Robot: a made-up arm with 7 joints.
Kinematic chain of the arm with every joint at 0, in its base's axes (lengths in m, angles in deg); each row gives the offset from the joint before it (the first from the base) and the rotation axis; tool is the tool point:
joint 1: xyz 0 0 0.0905 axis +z
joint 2: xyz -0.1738 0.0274 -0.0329 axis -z
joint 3: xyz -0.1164 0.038 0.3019 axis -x
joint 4: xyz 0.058 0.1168 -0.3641 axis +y
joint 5: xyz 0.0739 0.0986 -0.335 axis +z
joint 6: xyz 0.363 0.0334 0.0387 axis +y
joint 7: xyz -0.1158 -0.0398 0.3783 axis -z
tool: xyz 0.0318 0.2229 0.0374
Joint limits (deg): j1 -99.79..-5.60 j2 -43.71..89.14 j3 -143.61..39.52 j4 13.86..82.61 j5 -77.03..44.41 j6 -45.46..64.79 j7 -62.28..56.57
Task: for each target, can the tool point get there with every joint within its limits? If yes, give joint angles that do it. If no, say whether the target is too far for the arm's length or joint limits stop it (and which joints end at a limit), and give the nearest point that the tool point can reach.
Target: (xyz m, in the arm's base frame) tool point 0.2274 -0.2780 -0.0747
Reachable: yes | joints -35.72 67.92 10.79 22.66 9.98 15.37 -24.70
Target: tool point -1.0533 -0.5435 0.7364
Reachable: no: joint limits stop it (at a limit: joint 1, joint 2, joint 4, joint 6, joint 7) | nearest point -0.7756 -0.5005 0.6978 | short by 0.284 m
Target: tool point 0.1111 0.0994 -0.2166
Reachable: yes | joints -36.75 16.38 24.10 21.17 -41.56 -35.44 -6.31
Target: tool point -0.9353 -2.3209 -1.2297
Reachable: no: too far | nearest point -0.2705 -0.9109 -0.3057 | short by 1.812 m
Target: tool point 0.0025 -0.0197 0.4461
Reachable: no: joint limits stop it (at a limit: joint 4, joint 5, joint 7) | nearest point 0.0168 -0.1327 0.5174 | short by 0.134 m
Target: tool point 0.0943 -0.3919 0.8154
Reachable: yes | joints -90.12 70.52 -106.74 72.59 -13.07 -30.75 46.92
